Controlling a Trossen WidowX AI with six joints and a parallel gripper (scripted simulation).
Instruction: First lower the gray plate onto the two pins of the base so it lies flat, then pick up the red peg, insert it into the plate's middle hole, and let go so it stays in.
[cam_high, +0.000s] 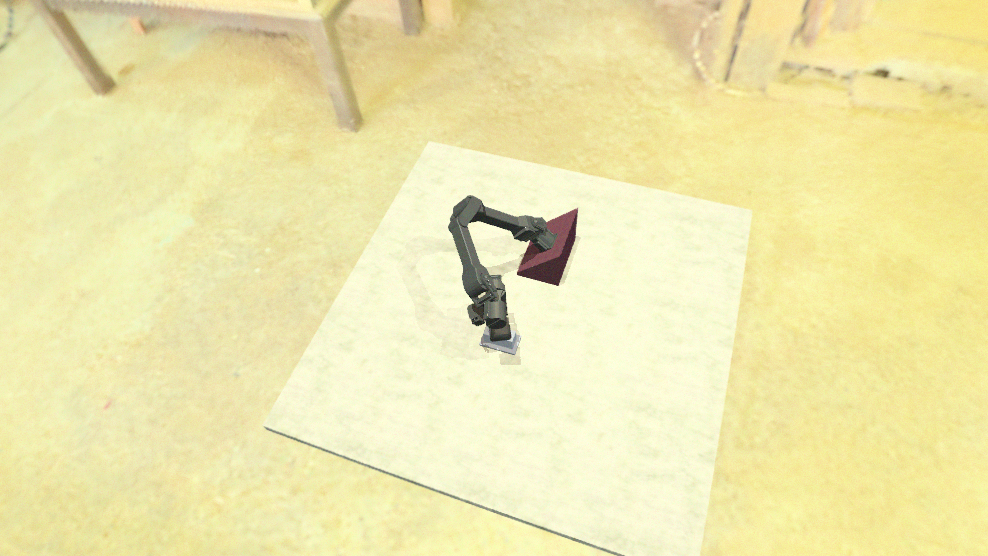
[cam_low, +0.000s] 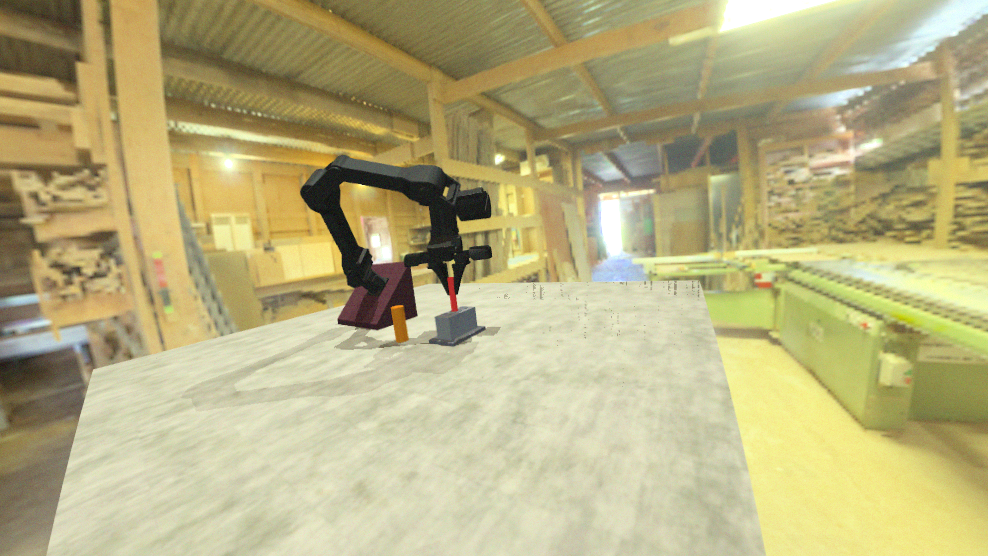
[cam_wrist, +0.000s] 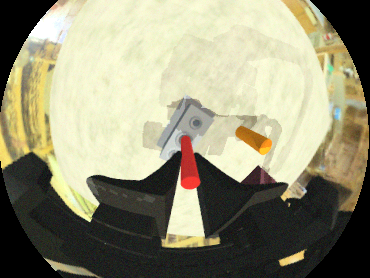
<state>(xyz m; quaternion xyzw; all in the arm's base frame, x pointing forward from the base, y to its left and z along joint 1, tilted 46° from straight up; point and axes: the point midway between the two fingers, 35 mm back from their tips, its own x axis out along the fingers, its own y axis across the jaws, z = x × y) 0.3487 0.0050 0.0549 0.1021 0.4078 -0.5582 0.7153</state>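
My gripper tip is now right at the red peg. Also, from my gripper tip: gray plate (50 mm below); then orange cylinder (110 mm behind, 70 mm to the right, 60 mm below); then gray base (90 mm below).
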